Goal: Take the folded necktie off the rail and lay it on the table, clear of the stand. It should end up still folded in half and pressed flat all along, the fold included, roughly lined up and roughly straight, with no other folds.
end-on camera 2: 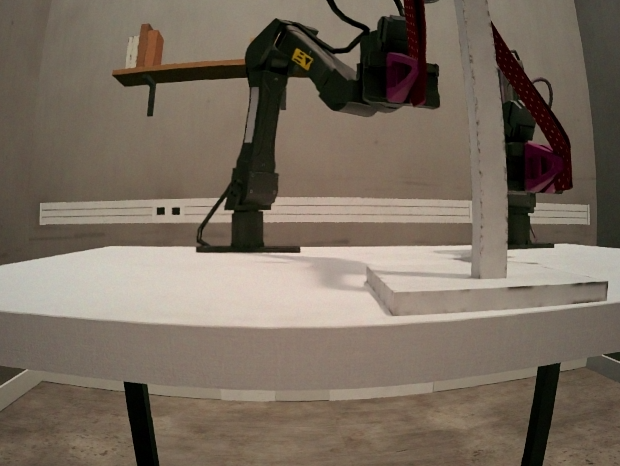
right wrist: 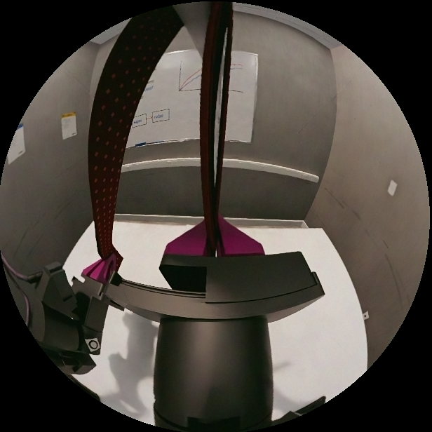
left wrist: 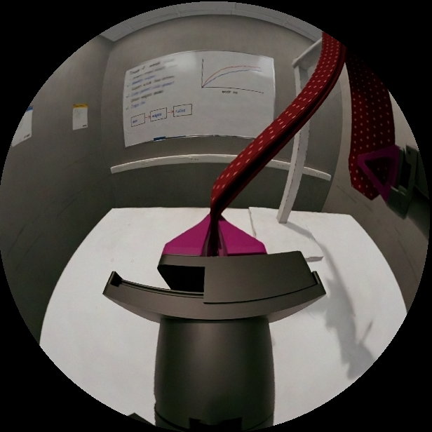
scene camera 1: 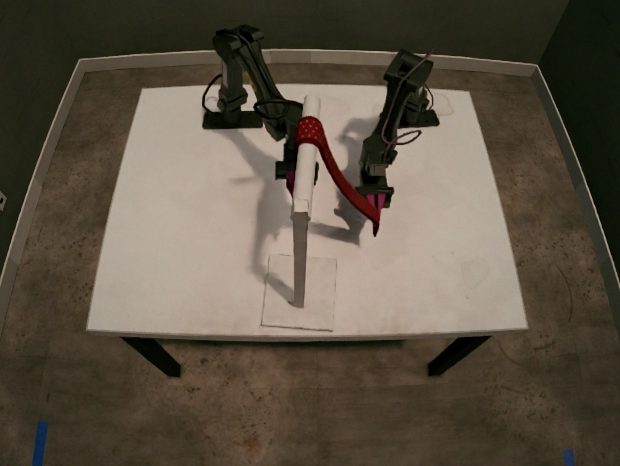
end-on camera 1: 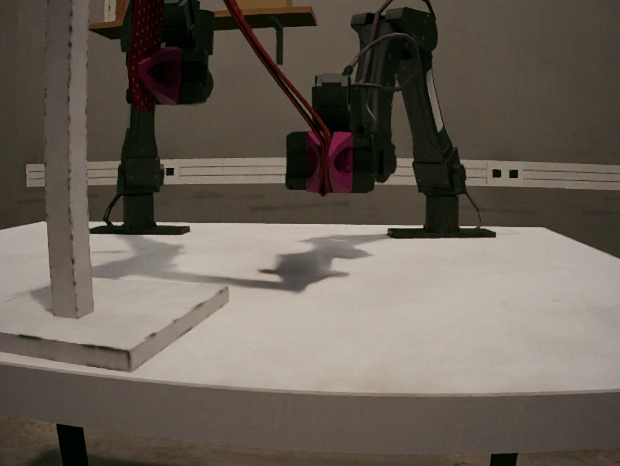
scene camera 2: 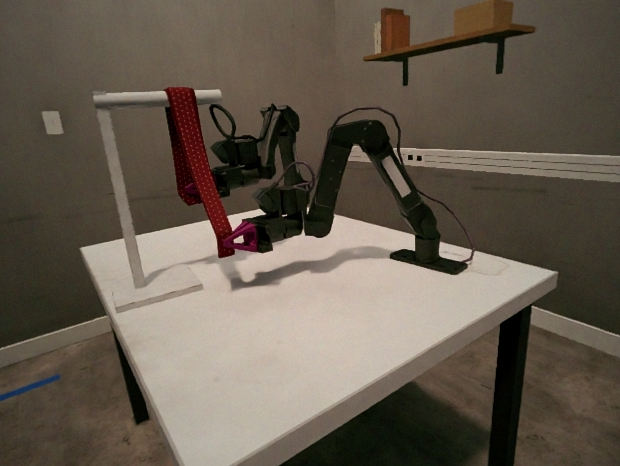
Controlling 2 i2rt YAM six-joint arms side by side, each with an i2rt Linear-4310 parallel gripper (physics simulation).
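Note:
The red dotted necktie (scene camera 1: 309, 131) (scene camera 2: 187, 135) (end-on camera 2: 533, 95) (left wrist: 280, 130) is draped over the white rail (scene camera 1: 304, 175) (scene camera 2: 130, 98). My left gripper (scene camera 1: 378, 211) (scene camera 2: 228, 244) (end-on camera 1: 325, 162) (left wrist: 213, 217) is shut on the lower end of one hanging side, drawn out sideways from the rail. My right gripper (scene camera 2: 187, 190) (end-on camera 2: 416, 80) (left wrist: 358, 160) (right wrist: 214, 217) is shut on the other hanging side near its lower end, below the rail. In the right wrist view, two layers with a gap between them meet at its fingers. Both grippers are above the table (scene camera 1: 200, 300). The rail hides part of the right gripper in scene camera 1.
The stand's upright post (scene camera 1: 299, 260) (scene camera 2: 120, 200) (end-on camera 1: 67, 150) (end-on camera 2: 486, 150) rises from its square base (scene camera 1: 318, 310) (scene camera 2: 175, 288) (end-on camera 1: 165, 325) near the table's front edge. Two arm bases (end-on camera 1: 441, 232) (end-on camera 2: 248, 249) stand along the far side. A wall shelf (scene camera 2: 451, 42) is behind.

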